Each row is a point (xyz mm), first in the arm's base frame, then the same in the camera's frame.
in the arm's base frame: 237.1 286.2 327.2
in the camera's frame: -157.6 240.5 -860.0
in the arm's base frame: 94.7 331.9 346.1
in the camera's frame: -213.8 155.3 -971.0
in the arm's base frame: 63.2 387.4 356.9
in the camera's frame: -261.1 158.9 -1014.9
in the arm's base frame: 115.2 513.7 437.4
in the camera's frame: -400.3 233.5 -1000.8
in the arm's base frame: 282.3 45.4 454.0
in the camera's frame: -89.2 87.1 -641.2
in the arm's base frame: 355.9 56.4 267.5
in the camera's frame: 48.7 223.3 -693.8
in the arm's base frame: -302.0 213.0 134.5
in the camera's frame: -10.3 -110.0 -1294.2
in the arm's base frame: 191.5 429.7 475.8
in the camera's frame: -367.1 226.1 -885.9
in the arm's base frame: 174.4 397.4 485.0
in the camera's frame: -354.0 192.0 -876.5
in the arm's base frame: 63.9 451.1 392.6
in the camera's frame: -329.8 180.1 -1027.9
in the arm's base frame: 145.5 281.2 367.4
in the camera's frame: -191.9 155.0 -899.4
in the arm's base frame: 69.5 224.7 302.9
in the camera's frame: -112.8 95.4 -956.8
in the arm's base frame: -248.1 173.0 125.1
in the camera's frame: 27.6 -89.4 -1242.0
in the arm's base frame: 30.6 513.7 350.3
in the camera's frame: -342.4 208.3 -1104.5
